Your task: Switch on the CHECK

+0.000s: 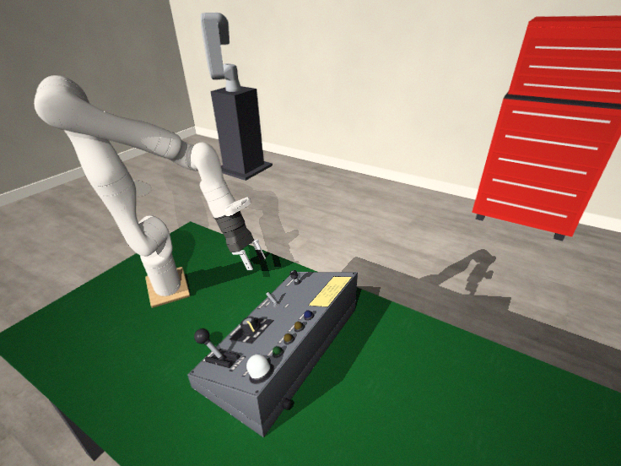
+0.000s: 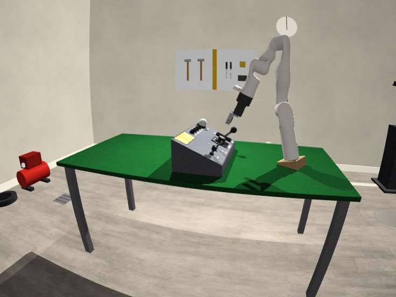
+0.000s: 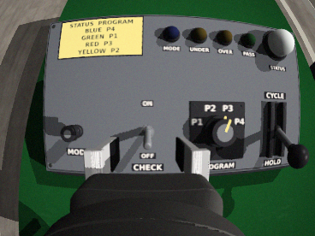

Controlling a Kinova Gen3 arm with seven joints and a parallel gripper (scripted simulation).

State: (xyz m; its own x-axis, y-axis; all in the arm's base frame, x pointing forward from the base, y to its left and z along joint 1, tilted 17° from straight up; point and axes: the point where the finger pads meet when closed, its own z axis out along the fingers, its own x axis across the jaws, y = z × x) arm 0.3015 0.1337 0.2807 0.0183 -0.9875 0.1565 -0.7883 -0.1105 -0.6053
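Right now my hand is 60 mm short of the check toggle and 140 mm above it. The rest, counted from my hand: mode knob 60 mm ahead, 120 mm to the left, 130 mm below; grey console 90 mm ahead, 60 mm to the right, 160 mm below; program dial 70 mm ahead, 120 mm to the right, 130 mm below.
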